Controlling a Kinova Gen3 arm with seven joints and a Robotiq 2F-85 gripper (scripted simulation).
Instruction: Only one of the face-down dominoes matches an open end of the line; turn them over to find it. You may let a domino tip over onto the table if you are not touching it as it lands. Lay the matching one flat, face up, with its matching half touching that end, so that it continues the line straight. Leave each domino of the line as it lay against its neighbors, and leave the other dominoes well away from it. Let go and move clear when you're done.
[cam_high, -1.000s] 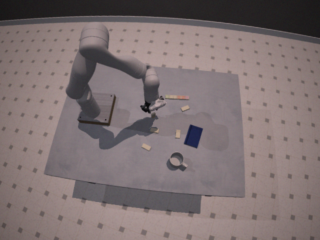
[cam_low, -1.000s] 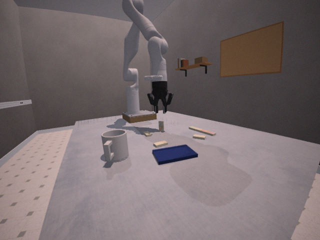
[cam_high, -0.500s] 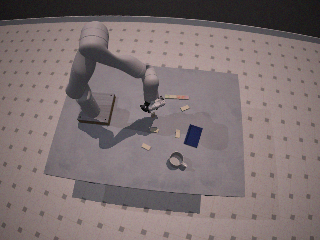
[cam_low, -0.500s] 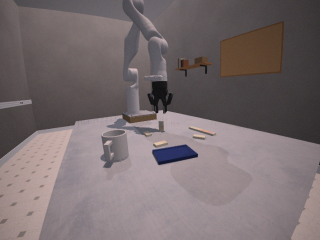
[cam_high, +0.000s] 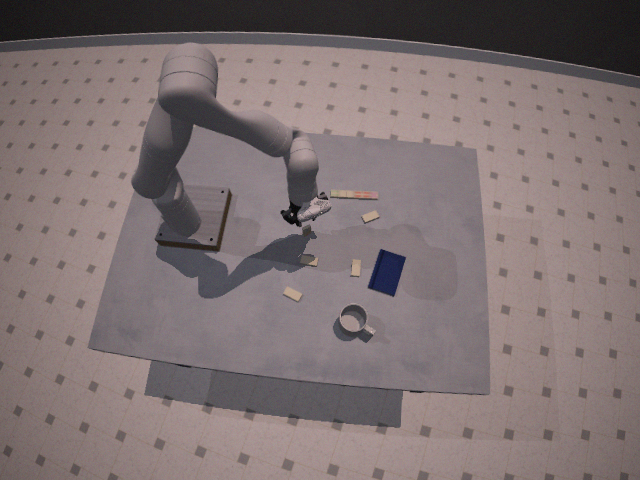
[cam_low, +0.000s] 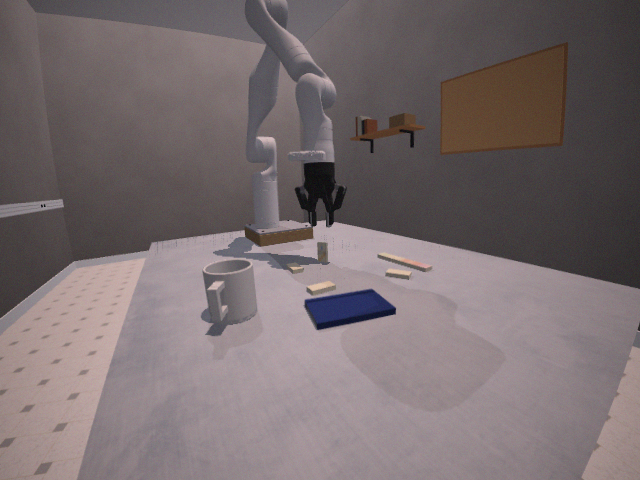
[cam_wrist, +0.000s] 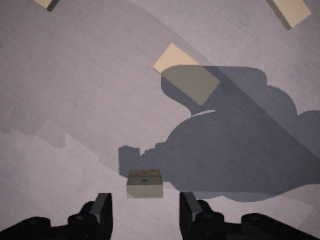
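The cream domino lies 90 mm below my hand.
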